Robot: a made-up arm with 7 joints. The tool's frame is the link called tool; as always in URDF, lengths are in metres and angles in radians.
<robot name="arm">
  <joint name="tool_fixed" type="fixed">
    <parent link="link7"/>
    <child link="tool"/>
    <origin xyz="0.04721 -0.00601 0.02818" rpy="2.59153 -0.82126 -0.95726"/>
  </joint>
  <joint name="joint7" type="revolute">
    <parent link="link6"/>
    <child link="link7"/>
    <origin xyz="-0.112 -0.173 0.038" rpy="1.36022 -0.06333 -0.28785"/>
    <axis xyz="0 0 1"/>
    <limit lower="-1.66" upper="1.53" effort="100" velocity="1.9"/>
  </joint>
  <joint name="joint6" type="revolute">
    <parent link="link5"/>
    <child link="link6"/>
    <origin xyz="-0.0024 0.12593 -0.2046" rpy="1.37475 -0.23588 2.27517"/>
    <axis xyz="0 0 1"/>
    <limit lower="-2.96" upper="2.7" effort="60" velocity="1.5"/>
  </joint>
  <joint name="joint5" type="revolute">
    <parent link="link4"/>
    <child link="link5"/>
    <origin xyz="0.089 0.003 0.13" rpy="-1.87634 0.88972 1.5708"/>
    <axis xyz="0 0 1"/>
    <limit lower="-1.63" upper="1.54" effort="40" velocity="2.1"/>
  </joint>
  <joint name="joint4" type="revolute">
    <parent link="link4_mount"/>
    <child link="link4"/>
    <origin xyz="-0.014 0.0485 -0.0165" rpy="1.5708 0 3.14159"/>
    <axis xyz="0 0 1"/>
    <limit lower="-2.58" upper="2.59" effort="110" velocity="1.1"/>
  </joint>
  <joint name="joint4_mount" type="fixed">
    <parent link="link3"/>
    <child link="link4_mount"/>
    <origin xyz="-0.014 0.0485 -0.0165" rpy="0 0 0"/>
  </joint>
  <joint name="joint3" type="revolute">
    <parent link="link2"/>
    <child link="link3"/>
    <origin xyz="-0.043 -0.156 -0.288" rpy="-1.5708 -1.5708 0"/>
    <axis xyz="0 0 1"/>
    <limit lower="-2.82" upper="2.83" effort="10" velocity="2.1"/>
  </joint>
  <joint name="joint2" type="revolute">
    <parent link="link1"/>
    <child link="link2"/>
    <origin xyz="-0.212 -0.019 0.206" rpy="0 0 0"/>
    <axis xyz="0 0 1"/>
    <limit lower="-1.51" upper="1.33" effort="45" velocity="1.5"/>
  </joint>
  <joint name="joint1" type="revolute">
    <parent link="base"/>
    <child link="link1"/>
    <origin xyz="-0.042 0.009 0.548" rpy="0 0 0"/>
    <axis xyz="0 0 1"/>
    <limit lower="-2.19" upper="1.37" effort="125" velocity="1.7"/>
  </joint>
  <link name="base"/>
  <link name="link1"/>
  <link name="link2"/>
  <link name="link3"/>
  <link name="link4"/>
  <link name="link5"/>
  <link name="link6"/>
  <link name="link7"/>
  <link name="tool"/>
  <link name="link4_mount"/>
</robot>
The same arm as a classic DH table. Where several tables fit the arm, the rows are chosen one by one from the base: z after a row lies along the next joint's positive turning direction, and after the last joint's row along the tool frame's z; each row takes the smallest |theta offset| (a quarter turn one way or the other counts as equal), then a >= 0, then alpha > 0; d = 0 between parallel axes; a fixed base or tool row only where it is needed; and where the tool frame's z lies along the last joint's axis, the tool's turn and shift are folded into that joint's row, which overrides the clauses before.
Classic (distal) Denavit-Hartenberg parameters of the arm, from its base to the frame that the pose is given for. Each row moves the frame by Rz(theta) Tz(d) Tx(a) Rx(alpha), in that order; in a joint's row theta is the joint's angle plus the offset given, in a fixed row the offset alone. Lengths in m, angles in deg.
base (fixed): d 0, theta0 -12.09, a -0.043, alpha 0
joint1: d 0, theta0 17.22, a -0.2128, alpha 0
joint2: d 0.466, theta0 -5.12, a -0.043, alpha -90
joint3: d -0.189, theta0 90, a 0.028, alpha 90
joint4: d 0.2102, theta0 -76.23, a 0.0183, alpha 100.92
joint5: d -0.3079, theta0 0, a 0.1011, alpha 79.08
joint6: d 0.0722, theta0 -3.5, a -0.0556, alpha 77.96
joint7: d 0.2325, theta0 -1.09, a 0.0475, alpha 125.51
tool (fixed): d 0.0025, theta0 64.06, a 0, alpha 0
Joint limits (deg, base to tool): -125.48..78.5 -86.52..76.2 -161.57..162.15 -147.82..148.4 -93.39..88.24 -169.6..154.7 -95.11..87.66

